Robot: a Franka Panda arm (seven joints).
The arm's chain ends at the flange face. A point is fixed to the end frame.
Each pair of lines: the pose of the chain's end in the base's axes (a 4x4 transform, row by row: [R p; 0 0 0 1], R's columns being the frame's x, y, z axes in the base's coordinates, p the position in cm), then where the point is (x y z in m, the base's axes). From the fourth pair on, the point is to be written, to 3 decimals.
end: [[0.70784, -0.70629, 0.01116, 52.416], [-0.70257, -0.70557, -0.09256, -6.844], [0.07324, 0.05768, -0.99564, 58.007], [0, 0, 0, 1]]
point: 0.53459 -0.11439 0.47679
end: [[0.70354, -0.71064, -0.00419, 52.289], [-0.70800, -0.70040, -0.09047, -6.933], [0.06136, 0.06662, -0.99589, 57.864], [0, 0, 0, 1]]
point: 0.53145 -0.11513 0.47512
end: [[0.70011, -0.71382, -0.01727, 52.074], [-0.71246, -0.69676, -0.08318, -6.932], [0.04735, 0.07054, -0.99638, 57.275], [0, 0, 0, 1]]
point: 0.52773 -0.11441 0.46881
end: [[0.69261, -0.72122, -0.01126, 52.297], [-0.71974, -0.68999, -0.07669, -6.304], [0.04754, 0.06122, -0.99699, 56.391], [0, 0, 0, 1]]
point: 0.530 -0.108 0.460
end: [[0.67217, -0.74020, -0.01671, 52.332], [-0.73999, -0.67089, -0.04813, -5.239], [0.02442, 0.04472, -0.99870, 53.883], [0, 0, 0, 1]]
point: 0.529 -0.094 0.433
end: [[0.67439, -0.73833, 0.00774, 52.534], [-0.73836, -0.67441, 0.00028, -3.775], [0.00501, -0.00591, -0.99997, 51.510], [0, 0, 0, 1]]
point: 0.534 -0.074 0.408
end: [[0.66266, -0.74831, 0.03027, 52.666], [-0.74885, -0.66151, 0.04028, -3.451], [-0.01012, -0.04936, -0.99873, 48.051], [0, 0, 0, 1]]
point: 0.537 -0.067 0.372
